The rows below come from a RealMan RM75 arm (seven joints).
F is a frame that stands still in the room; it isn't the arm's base.
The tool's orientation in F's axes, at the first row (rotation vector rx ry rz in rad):
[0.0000 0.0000 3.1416]
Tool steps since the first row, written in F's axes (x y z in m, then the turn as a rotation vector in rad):
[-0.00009 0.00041 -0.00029 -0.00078 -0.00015 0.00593]
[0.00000 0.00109 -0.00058 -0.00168 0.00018 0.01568]
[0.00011 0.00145 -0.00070 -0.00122 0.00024 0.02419]
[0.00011 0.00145 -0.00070 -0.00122 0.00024 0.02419]
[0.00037 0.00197 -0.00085 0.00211 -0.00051 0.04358]
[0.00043 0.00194 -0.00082 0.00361 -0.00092 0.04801]
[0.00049 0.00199 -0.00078 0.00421 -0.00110 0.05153]
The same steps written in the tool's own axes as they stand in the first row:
[0.00009 -0.00041 -0.00029 0.00078 0.00015 0.00593]
[0.00000 -0.00109 -0.00058 0.00168 -0.00018 0.01568]
[-0.00011 -0.00145 -0.00070 0.00122 -0.00024 0.02419]
[-0.00011 -0.00145 -0.00070 0.00122 -0.00024 0.02419]
[-0.00037 -0.00197 -0.00085 -0.00211 0.00051 0.04358]
[-0.00043 -0.00194 -0.00082 -0.00361 0.00092 0.04801]
[-0.00049 -0.00199 -0.00078 -0.00421 0.00110 0.05153]

